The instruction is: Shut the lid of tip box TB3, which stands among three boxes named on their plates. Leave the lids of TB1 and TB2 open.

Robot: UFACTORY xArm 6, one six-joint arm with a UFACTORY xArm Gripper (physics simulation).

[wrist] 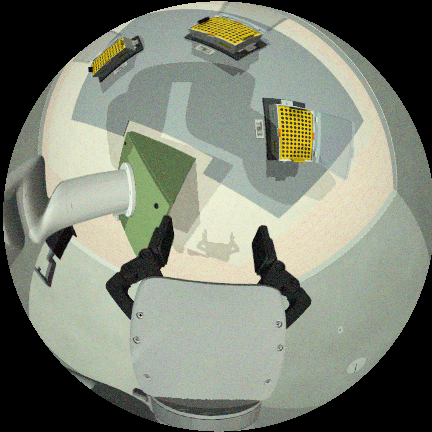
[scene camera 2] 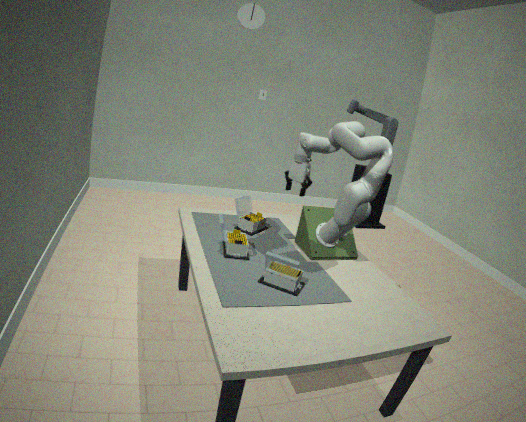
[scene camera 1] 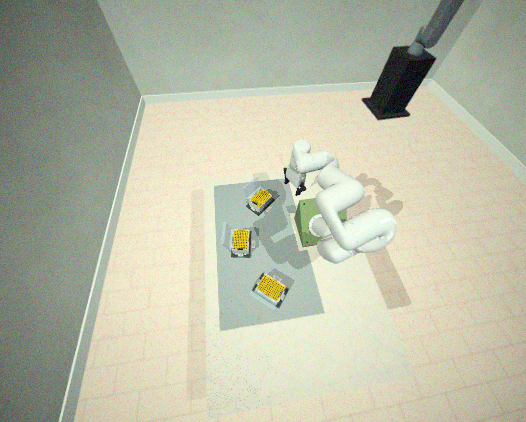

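Pixels of known places: gripper, fingertip midpoint: [wrist: 213,229] [scene camera 2: 294,193] [scene camera 1: 292,188]; arm's base at its link origin: [wrist: 126,188] [scene camera 2: 326,235] [scene camera 1: 319,225].
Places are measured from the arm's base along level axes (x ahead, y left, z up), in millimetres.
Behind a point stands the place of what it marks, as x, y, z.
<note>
Tip box TB3 [scene camera 1: 260,199] {275, -257, -31} [scene camera 2: 252,221] {293, -222, -31} [wrist: 296,132] {274, -265, -31}, with a yellow tip rack, stands at the mat's far end, its plate beside it. Its clear lid [scene camera 2: 244,205] {304, -332, 11} [wrist: 336,142] {318, -324, 16} is open, leaning out on the side away from the plate. TB2 [scene camera 1: 241,240] {434, -16, -31} [scene camera 2: 237,245] [wrist: 225,34] {409, -35, -31} stands in the middle; its clear lid [scene camera 1: 226,235] {506, -40, 15} is open. TB1 [scene camera 1: 271,288] [scene camera 2: 284,277] [wrist: 109,57] stands at the near end; its lid [scene camera 2: 283,258] {394, 318, 56} is open. My gripper [scene camera 1: 293,187] {125, -171, 144} [scene camera 2: 295,191] {125, -171, 144} [wrist: 213,229] {125, -171, 144} is open and empty, high above the table beside TB3, toward the base side.
The boxes stand on a grey-blue mat [scene camera 1: 237,310] {515, 313, -88} [scene camera 2: 240,295] {526, 321, -88} on the pale table [scene camera 1: 300,350] {270, 536, -91} [scene camera 2: 320,340] {357, 597, -91}. The green wedge mount [scene camera 1: 305,212] {70, -65, 55} [scene camera 2: 312,235] {80, -3, -2} [wrist: 167,160] {97, -76, -13} of my arm stands beside the mat. A black stand [scene camera 1: 400,80] with a grey post is behind, off the table.
</note>
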